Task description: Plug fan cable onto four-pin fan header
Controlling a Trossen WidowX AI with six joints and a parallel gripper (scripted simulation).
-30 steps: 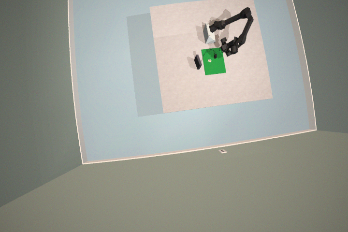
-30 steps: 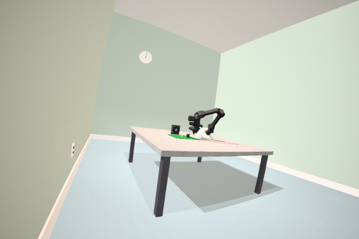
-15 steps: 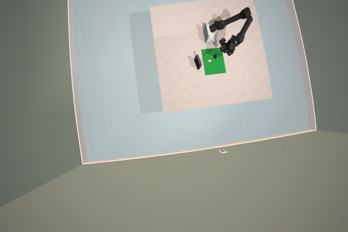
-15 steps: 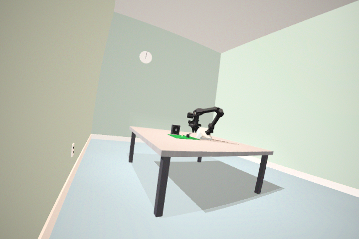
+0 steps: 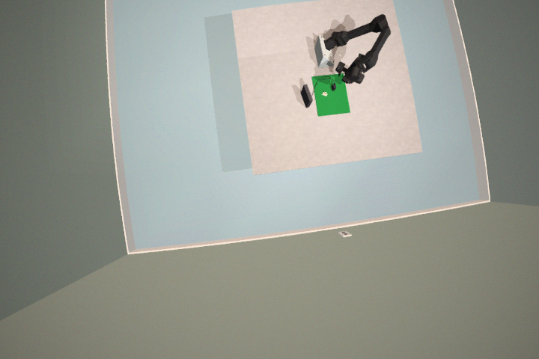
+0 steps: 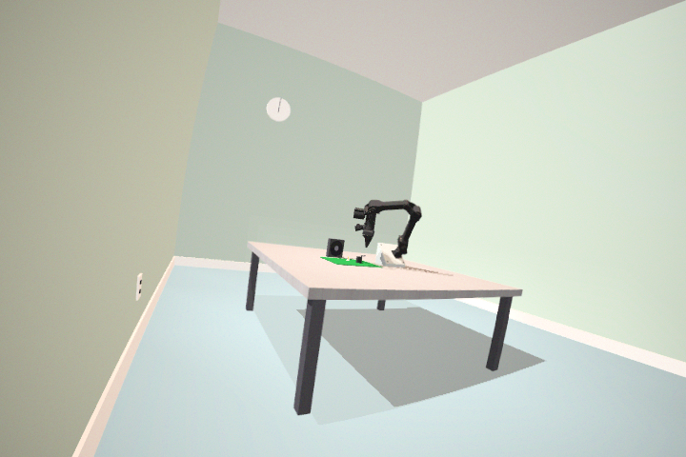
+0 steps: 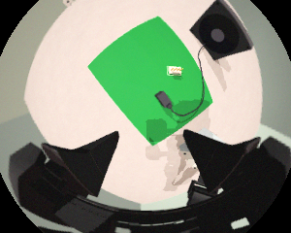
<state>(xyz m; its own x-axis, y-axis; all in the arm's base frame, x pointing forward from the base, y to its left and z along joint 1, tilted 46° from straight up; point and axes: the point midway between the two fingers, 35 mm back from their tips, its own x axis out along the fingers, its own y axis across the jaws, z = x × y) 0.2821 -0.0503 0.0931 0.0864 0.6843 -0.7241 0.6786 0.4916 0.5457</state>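
Now: the dark plug 5 cm to the right of my gripper tip and 9 cm below it. Round my gripper tip: black fan (3 cm ahead, 26 cm to the right, 5 cm below); then green board (4 cm ahead, 8 cm to the right, 12 cm below); then pale fan header (3 cm ahead, 12 cm to the right, 11 cm below).
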